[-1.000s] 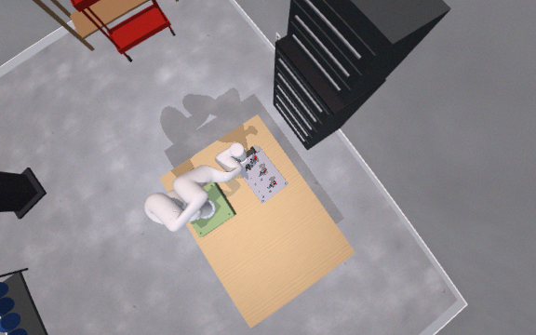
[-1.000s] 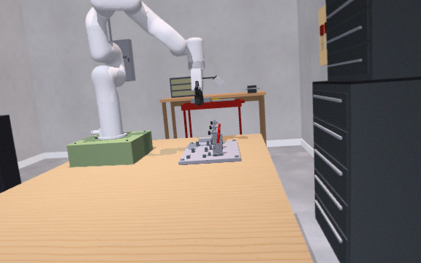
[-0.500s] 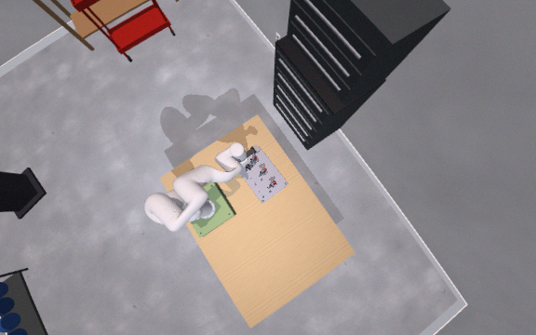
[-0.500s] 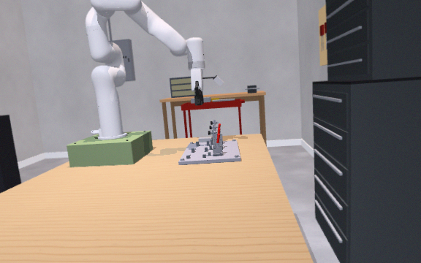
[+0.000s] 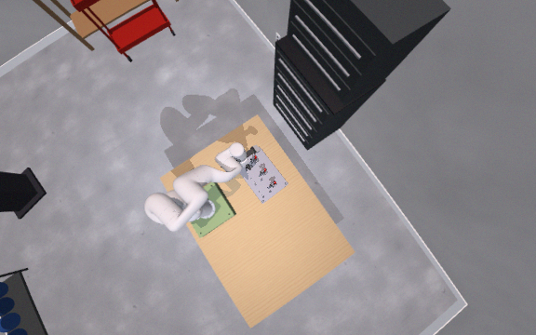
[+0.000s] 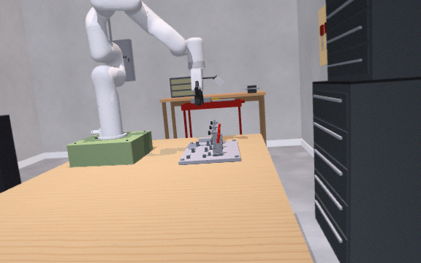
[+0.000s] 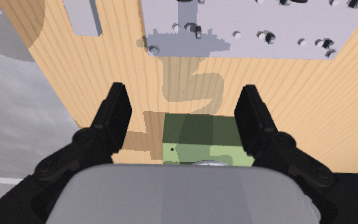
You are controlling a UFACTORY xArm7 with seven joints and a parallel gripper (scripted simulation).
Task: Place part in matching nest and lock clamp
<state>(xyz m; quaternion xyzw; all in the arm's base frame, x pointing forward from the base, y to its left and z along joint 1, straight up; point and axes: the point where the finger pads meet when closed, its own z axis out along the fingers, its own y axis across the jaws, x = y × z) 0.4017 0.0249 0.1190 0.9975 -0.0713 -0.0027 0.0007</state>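
My gripper is now 200 mm above the grey part, 160 mm to the right of it and 30 mm short of it. From my hand the other things lie so: grey fixture plate (210 mm below, 110 mm to the right, 30 mm ahead).
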